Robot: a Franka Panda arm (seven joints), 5 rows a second.
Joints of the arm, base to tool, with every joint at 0 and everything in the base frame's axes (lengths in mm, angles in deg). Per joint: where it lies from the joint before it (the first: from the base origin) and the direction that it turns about. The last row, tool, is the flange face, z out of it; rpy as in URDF.
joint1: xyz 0 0 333 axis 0 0 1
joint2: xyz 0 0 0 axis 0 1 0
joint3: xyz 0 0 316 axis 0 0 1
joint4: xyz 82.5 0 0 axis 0 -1 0
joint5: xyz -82.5 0 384 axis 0 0 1
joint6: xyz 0 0 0 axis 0 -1 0
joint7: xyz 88 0 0 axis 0 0 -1
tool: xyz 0 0 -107 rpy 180 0 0
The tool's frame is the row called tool.
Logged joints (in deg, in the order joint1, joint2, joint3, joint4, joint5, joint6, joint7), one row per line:
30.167, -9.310, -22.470, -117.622, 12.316, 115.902, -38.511
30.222, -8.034, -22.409, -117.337, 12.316, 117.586, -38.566
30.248, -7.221, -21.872, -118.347, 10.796, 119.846, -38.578
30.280, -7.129, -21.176, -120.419, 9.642, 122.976, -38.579
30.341, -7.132, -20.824, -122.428, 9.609, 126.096, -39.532
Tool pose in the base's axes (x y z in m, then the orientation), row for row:
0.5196, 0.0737, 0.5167, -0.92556, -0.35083, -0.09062, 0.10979
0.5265, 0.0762, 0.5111, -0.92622, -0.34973, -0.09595, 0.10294
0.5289, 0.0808, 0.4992, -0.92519, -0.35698, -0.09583, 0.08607
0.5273, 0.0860, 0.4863, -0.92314, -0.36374, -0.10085, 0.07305
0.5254, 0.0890, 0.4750, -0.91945, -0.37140, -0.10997, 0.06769
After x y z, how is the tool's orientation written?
As a quaternion, x y z w.
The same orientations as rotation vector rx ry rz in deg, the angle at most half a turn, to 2 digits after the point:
-155.87, -59.08, -15.26
-156.61, -59.13, -16.22
-157.98, -60.96, -16.36
-158.86, -62.59, -17.35
-158.73, -64.12, -18.98

